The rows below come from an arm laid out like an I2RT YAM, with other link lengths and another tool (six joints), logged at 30 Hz.
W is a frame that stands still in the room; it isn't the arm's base.
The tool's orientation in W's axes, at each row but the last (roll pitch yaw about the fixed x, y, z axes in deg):
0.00, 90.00, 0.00
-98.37, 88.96, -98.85
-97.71, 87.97, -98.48
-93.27, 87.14, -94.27
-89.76, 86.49, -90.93
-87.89, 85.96, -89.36
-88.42, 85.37, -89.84
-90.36, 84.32, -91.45
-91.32, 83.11, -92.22
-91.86, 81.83, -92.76
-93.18, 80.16, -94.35
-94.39, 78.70, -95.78
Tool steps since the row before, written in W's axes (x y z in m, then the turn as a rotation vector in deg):
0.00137, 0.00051, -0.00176, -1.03, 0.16, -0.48
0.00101, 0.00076, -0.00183, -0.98, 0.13, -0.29
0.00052, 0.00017, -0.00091, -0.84, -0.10, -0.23
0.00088, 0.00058, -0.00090, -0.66, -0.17, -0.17
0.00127, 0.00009, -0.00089, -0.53, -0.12, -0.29
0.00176, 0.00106, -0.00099, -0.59, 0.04, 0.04
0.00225, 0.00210, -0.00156, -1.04, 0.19, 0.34
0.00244, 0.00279, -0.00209, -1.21, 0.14, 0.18
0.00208, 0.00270, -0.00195, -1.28, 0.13, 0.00
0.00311, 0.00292, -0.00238, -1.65, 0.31, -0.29
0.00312, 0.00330, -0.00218, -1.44, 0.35, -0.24
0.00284, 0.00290, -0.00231, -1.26, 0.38, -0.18
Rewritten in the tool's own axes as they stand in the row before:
0.00176, 0.00051, 0.00137, 0.48, 0.16, -1.03
0.00181, 0.00080, 0.00101, 0.29, 0.13, -0.98
0.00090, 0.00021, 0.00052, 0.24, -0.10, -0.84
0.00087, 0.00064, 0.00087, 0.18, -0.17, -0.66
0.00088, 0.00017, 0.00127, 0.30, -0.11, -0.53
0.00091, 0.00117, 0.00173, -0.04, 0.02, -0.59
0.00139, 0.00227, 0.00219, -0.35, 0.14, -1.04
0.00180, 0.00303, 0.00239, -0.19, 0.10, -1.21
0.00160, 0.00295, 0.00204, -0.01, 0.11, -1.28
0.00192, 0.00328, 0.00307, 0.25, 0.32, -1.65
0.00155, 0.00368, 0.00307, 0.20, 0.36, -1.44
0.00164, 0.00336, 0.00280, 0.13, 0.38, -1.27

